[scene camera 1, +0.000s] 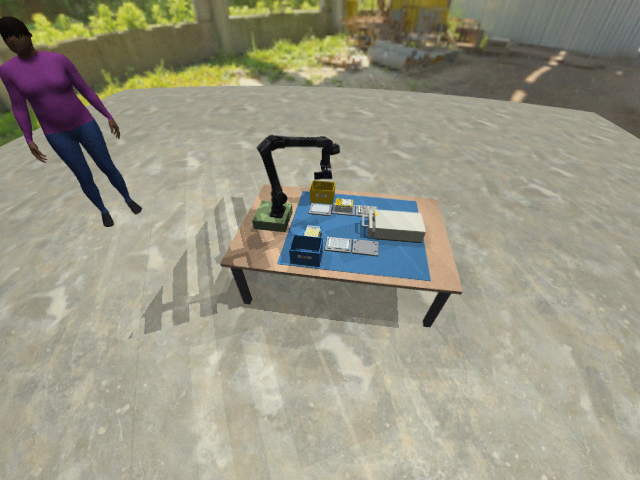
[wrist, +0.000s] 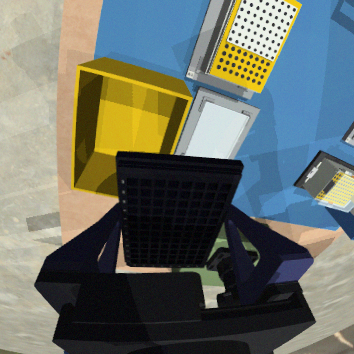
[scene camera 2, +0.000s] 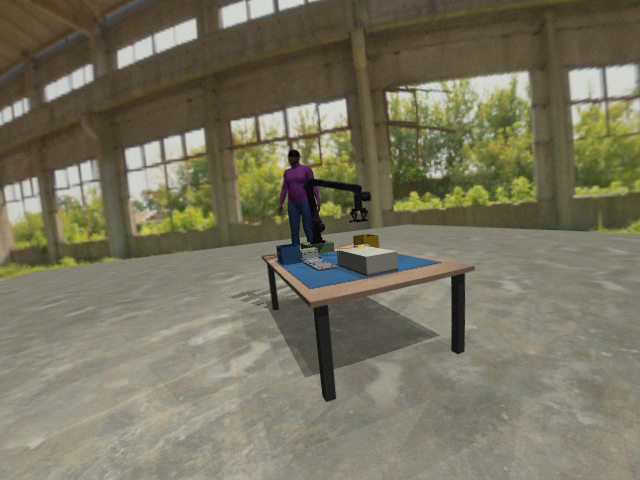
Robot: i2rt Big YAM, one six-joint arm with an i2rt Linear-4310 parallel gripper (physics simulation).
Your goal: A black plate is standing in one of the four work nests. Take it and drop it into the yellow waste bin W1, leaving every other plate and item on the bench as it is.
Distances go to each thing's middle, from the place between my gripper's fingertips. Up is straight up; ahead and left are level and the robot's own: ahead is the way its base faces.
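Pale box (scene camera 1: pixel 389 225): 190 mm below my hand, 500 mm ahead, 230 mm to the right. Black plate (wrist: pixel 172 206): 20 mm behind my hand.
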